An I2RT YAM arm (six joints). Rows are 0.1 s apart.
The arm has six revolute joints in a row. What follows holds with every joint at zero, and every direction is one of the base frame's. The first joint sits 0.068 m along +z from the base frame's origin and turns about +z. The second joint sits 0.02 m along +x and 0.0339 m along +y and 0.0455 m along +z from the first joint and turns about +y. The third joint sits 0.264 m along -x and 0.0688 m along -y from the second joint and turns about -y. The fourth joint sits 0.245 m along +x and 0.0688 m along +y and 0.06 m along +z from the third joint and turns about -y. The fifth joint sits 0.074 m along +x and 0.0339 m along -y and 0.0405 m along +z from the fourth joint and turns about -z. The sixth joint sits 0.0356 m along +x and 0.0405 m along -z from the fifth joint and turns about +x. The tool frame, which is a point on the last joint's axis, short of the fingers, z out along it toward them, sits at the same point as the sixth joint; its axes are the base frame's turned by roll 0, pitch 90 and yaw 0 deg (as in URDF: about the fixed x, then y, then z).
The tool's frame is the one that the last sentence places.
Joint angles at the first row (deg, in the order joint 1, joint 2, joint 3, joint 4, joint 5, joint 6):
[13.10, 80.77, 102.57, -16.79, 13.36, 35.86]
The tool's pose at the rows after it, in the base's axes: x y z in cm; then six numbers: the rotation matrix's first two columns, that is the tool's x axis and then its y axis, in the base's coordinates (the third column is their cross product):
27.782 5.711 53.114 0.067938 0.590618 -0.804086 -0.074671 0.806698 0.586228
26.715 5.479 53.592 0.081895 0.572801 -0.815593 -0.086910 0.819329 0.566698
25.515 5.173 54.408 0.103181 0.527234 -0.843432 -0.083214 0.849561 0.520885
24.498 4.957 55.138 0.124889 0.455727 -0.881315 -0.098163 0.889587 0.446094
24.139 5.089 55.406 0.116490 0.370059 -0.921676 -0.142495 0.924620 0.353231
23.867 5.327 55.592 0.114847 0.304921 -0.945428 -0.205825 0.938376 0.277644
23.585 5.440 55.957 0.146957 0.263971 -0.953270 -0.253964 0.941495 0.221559
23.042 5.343 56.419 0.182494 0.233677 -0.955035 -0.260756 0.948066 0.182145
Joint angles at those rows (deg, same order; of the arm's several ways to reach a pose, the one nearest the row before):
[13.10, 79.19, 101.17, -16.17, 11.87, 34.90]
[13.09, 77.52, 100.72, -16.35, 11.60, 33.41]
[13.10, 76.20, 101.68, -17.75, 12.04, 30.08]
[13.01, 75.06, 102.31, -18.11, 11.08, 25.08]
[13.01, 74.79, 102.83, -18.72, 7.66, 19.72]
[13.10, 74.53, 102.92, -18.55, 3.54, 15.75]
[13.09, 74.18, 102.66, -16.62, 0.72, 12.93]
[13.09, 73.57, 102.75, -15.65, 0.26, 10.73]

